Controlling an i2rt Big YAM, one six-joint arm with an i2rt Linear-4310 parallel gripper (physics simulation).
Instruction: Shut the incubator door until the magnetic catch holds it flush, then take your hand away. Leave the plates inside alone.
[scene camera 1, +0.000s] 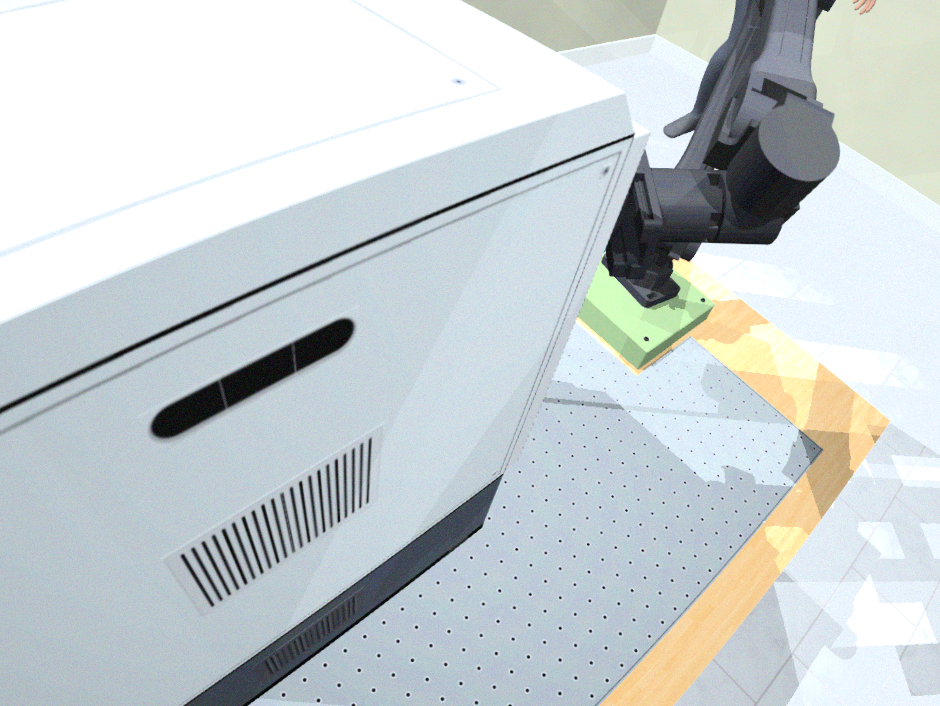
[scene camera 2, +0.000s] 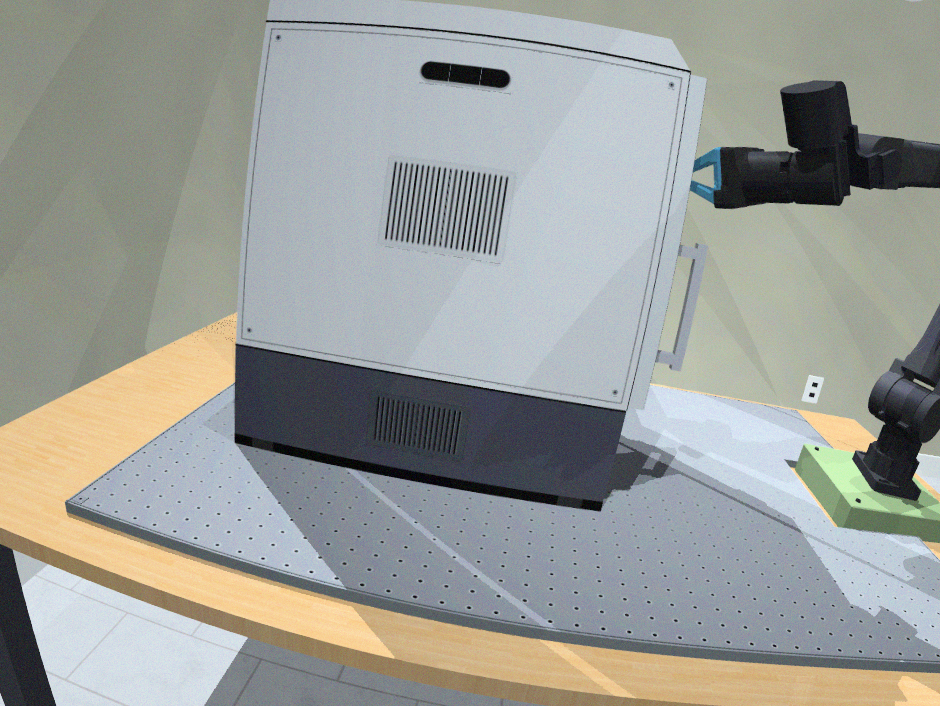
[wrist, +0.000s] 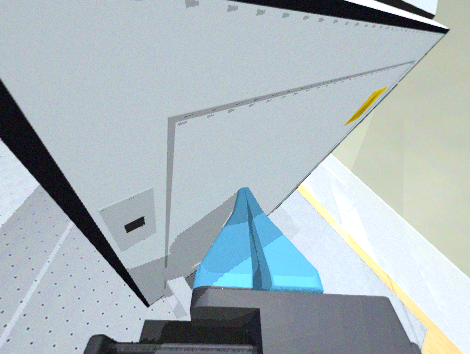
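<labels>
There's an incubator here, and the gripper's touching it, with the gripper shut.
</labels>
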